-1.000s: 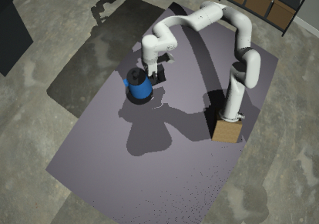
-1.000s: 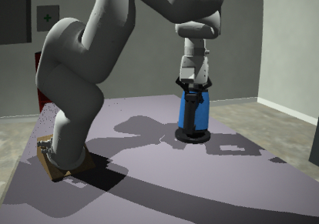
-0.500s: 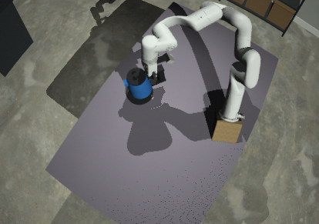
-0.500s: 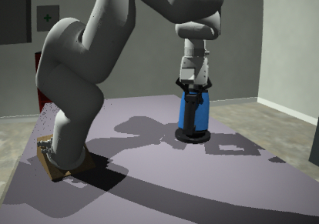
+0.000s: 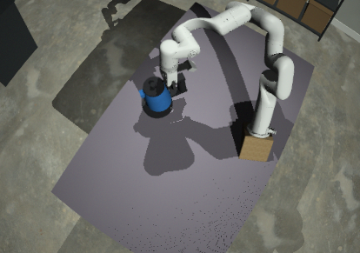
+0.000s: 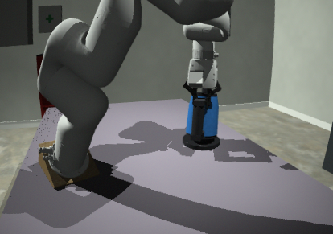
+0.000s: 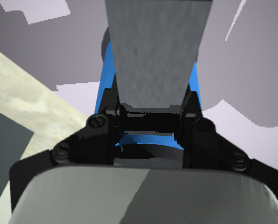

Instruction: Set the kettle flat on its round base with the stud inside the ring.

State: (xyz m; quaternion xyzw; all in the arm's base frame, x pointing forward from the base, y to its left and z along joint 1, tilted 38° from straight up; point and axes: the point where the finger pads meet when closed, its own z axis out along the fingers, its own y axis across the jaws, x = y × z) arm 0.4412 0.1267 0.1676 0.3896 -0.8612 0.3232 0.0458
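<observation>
Right now the blue kettle is 5 cm below my hand, 2 cm to the left of it and 2 cm ahead of it. Also, from my hand: round black base (17 cm below, 4 cm to the left, 4 cm ahead).
</observation>
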